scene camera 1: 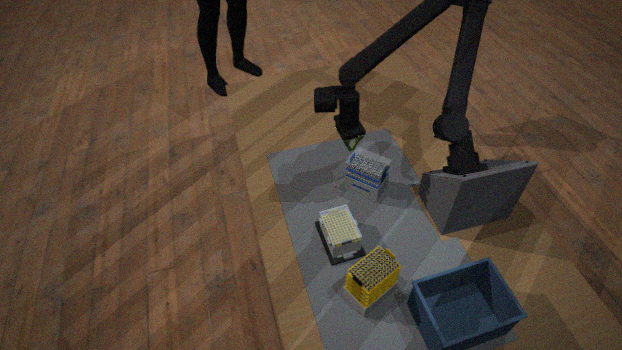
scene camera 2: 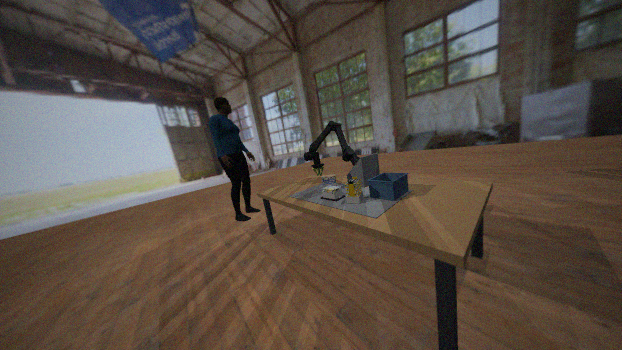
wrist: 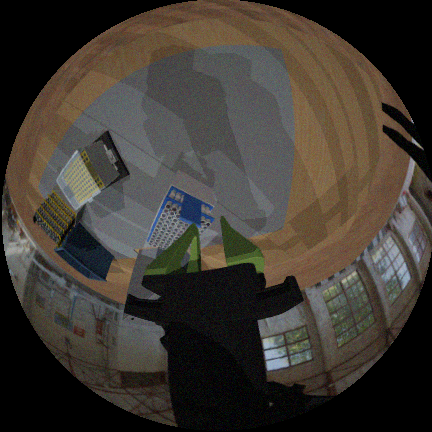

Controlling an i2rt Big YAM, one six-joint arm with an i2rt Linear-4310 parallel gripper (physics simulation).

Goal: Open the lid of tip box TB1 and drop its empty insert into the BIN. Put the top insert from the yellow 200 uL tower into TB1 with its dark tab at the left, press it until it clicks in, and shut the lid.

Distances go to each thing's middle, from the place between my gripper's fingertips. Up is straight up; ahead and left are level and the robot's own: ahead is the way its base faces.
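There's the blue-and-white tip box (wrist: 186, 200), which is 7 cm below my hand, 5 cm behind it and 6 cm to the left of it. I can see the blue bin (scene camera 1: 473, 299) as well, and that one is 8 cm below my hand, 54 cm to the left of it and 17 cm behind it.
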